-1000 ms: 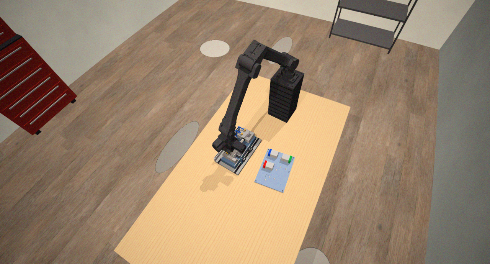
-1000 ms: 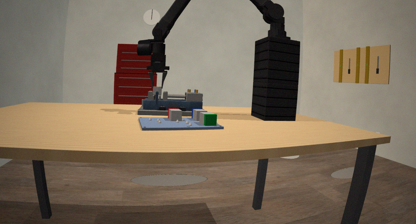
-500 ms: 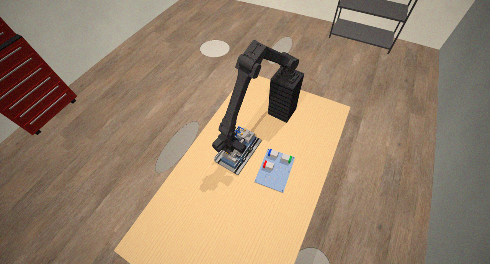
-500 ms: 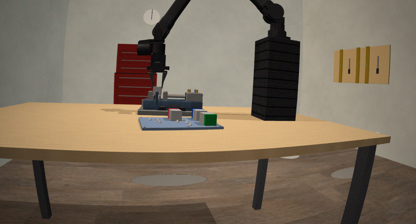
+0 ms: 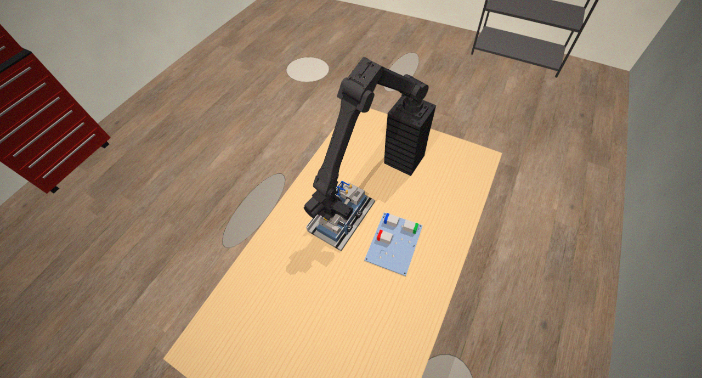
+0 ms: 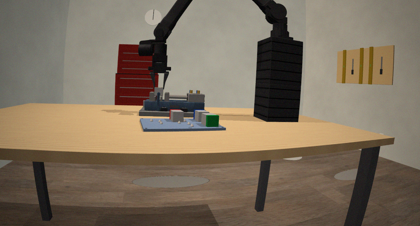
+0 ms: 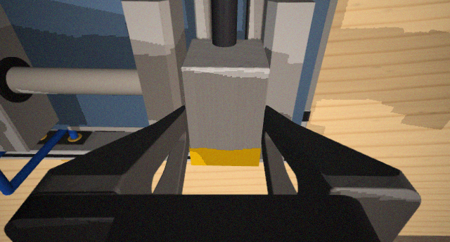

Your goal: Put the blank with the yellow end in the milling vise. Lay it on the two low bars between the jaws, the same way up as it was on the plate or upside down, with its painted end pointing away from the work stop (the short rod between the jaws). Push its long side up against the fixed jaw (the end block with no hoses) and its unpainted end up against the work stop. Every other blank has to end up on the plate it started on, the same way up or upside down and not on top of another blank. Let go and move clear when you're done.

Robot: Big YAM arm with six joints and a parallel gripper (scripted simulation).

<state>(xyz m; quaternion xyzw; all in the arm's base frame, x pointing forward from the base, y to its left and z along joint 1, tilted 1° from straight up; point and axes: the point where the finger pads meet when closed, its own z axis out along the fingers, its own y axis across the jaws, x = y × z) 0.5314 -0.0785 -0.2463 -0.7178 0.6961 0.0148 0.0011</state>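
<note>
Now: hand 20 mm above the yellow-ended blank. The rest, counted from my hand: work stop rod: 50 mm to the left, 30 mm below; fixed jaw: 40 mm below, 30 mm ahead; moving jaw: 40 mm below, 40 mm behind.
</note>
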